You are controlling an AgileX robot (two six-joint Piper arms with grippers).
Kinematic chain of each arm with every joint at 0, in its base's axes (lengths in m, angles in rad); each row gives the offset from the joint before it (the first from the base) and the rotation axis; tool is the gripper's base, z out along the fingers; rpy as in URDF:
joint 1: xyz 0 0 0.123 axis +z
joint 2: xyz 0 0 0 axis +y
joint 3: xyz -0.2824 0 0.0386 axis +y
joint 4: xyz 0.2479 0 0.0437 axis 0.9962 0 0.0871
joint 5: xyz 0 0 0 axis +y
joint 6: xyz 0.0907 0 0.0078 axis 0.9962 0 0.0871
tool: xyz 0 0 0 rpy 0 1.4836 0
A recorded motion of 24 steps. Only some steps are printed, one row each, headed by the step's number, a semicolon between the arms.
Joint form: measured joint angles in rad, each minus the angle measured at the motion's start. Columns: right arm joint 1, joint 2, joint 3, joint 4, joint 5, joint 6; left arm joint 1, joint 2, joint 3, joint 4, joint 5, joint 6.
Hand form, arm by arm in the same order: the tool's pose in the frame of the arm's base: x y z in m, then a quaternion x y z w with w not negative. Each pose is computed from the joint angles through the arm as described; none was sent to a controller.
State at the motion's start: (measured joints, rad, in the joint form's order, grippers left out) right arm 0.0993 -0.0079 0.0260 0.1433 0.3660 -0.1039; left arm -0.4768 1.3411 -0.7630 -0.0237 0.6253 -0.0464
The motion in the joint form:
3: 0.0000 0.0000 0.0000 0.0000 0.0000 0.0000; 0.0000 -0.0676 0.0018 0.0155 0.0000 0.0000
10: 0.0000 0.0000 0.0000 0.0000 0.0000 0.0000; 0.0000 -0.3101 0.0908 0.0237 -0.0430 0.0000
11: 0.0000 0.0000 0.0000 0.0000 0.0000 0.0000; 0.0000 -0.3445 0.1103 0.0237 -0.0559 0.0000
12: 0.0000 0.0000 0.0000 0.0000 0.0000 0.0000; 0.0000 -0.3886 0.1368 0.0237 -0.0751 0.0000
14: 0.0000 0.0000 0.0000 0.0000 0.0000 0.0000; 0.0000 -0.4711 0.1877 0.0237 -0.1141 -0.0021
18: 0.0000 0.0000 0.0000 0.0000 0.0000 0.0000; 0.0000 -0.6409 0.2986 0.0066 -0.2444 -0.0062
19: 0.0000 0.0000 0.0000 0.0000 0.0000 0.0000; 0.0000 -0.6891 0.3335 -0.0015 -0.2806 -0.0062
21: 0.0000 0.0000 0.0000 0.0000 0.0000 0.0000; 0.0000 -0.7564 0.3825 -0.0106 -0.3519 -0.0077
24: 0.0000 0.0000 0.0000 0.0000 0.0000 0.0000; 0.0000 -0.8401 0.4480 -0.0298 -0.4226 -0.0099
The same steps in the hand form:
3: 0.0522 0.0099 0.1722 -0.04303 0.80162 0.05899 0.59335; 0.2102 -0.1091 0.2418 0.20382 0.94460 -0.06960 0.24769
10: 0.0522 0.0099 0.1722 -0.04303 0.80162 0.05899 0.59335; 0.1734 -0.0896 0.2702 0.19997 0.91484 -0.09073 0.33888
11: 0.0522 0.0099 0.1722 -0.04303 0.80162 0.05899 0.59335; 0.1677 -0.0866 0.2716 0.19891 0.90999 -0.09409 0.35142
12: 0.0522 0.0099 0.1722 -0.04303 0.80162 0.05899 0.59335; 0.1605 -0.0829 0.2727 0.19745 0.90330 -0.09851 0.36792
14: 0.0522 0.0099 0.1722 -0.04303 0.80162 0.05899 0.59335; 0.1473 -0.0761 0.2735 0.19352 0.88981 -0.10730 0.39910
18: 0.0522 0.0099 0.1722 -0.04303 0.80162 0.05899 0.59335; 0.1229 -0.0642 0.2730 0.17743 0.84914 -0.13661 0.47834
19: 0.0522 0.0099 0.1722 -0.04303 0.80162 0.05899 0.59335; 0.1161 -0.0608 0.2708 0.17221 0.83737 -0.14516 0.49809
21: 0.0522 0.0099 0.1722 -0.04303 0.80162 0.05899 0.59335; 0.1076 -0.0565 0.2688 0.16337 0.81456 -0.15856 0.53353
24: 0.0522 0.0099 0.1722 -0.04303 0.80162 0.05899 0.59335; 0.0968 -0.0511 0.2625 0.15050 0.79100 -0.17528 0.56652

